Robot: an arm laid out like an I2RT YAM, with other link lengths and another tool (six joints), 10 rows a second.
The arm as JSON. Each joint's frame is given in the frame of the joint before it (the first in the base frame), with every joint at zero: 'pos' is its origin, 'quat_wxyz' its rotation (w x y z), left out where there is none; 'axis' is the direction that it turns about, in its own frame. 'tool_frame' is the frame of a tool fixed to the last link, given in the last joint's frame.
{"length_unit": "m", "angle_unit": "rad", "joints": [
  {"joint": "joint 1", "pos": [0.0, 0.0, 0.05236], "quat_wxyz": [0.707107, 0.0, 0.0, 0.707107], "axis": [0.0, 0.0, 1.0]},
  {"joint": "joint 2", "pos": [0.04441, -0.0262, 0.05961], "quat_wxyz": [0.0, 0.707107, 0.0, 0.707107], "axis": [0.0, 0.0, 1.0]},
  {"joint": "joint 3", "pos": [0.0, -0.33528, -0.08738], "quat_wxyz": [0.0, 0.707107, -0.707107, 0.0], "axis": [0.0, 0.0, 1.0]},
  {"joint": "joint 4", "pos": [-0.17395, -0.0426, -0.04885], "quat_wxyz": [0.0, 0.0, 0.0, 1.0], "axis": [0.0, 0.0, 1.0]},
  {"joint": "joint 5", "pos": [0.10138, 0.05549, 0.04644], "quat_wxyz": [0.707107, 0.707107, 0.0, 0.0], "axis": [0.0, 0.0, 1.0]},
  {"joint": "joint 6", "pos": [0.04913, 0.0, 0.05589], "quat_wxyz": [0.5, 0.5, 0.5, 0.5], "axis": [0.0, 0.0, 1.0]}
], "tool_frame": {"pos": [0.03, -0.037, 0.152], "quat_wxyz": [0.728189, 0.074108, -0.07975, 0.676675]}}
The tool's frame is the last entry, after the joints.
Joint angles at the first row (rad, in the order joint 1, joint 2, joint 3, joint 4, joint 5, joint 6):
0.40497, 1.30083, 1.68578, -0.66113, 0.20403, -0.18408
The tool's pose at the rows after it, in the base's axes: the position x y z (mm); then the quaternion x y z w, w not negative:
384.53, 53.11, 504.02, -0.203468, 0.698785, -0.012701, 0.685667
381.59, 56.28, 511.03, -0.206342, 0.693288, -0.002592, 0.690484
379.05, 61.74, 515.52, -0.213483, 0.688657, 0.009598, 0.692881
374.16, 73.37, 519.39, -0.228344, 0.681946, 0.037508, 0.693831
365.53, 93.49, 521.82, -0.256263, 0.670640, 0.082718, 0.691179
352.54, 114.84, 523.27, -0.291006, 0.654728, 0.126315, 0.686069
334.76, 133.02, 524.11, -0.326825, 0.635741, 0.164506, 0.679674
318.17, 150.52, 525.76, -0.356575, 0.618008, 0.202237, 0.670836
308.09, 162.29, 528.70, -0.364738, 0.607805, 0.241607, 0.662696
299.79, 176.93, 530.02, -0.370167, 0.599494, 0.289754, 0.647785
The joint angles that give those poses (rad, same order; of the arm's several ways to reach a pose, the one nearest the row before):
0.40495, 1.30235, 1.71036, -0.68101, 0.19944, -0.18407
0.40495, 1.30082, 1.73334, -0.69181, 0.17806, -0.18255
0.40650, 1.30080, 1.75177, -0.70258, 0.15044, -0.18408
0.40651, 1.29927, 1.77167, -0.71785, 0.08609, -0.18256
0.40651, 1.29623, 1.78703, -0.73319, -0.02262, -0.18561
0.41111, 1.28705, 1.79016, -0.74398, -0.13316, -0.20241
0.41570, 1.26863, 1.78399, -0.75613, -0.23750, -0.22850
0.42641, 1.26091, 1.79318, -0.77608, -0.32960, -0.24389
0.42647, 1.26246, 1.80244, -0.77930, -0.41085, -0.21945
0.42796, 1.27469, 1.81157, -0.77620, -0.50423, -0.17956

